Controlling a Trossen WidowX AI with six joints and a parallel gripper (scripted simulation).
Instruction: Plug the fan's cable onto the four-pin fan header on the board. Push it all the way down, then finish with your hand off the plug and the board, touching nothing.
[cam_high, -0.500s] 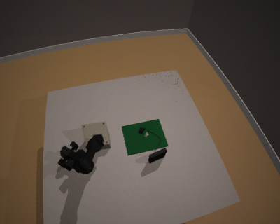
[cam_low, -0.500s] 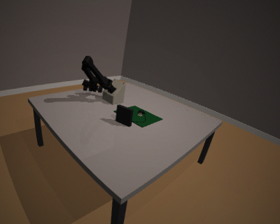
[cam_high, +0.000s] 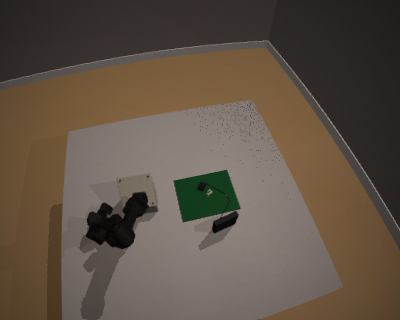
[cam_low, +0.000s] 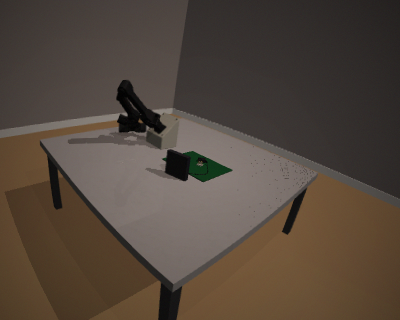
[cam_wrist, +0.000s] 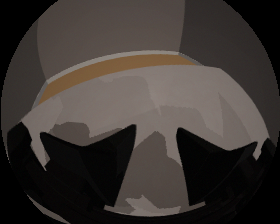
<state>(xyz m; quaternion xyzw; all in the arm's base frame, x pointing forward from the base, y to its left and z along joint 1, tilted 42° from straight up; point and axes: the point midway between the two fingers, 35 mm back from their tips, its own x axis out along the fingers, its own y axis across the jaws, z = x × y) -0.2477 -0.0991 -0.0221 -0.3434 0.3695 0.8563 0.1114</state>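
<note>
Right now the black plug is 59 cm ahead of my gripper tip and 12 cm to the left of it. Also, from my gripper tip: green board (61 cm ahead, 8 cm to the left, 3 cm below).
</note>
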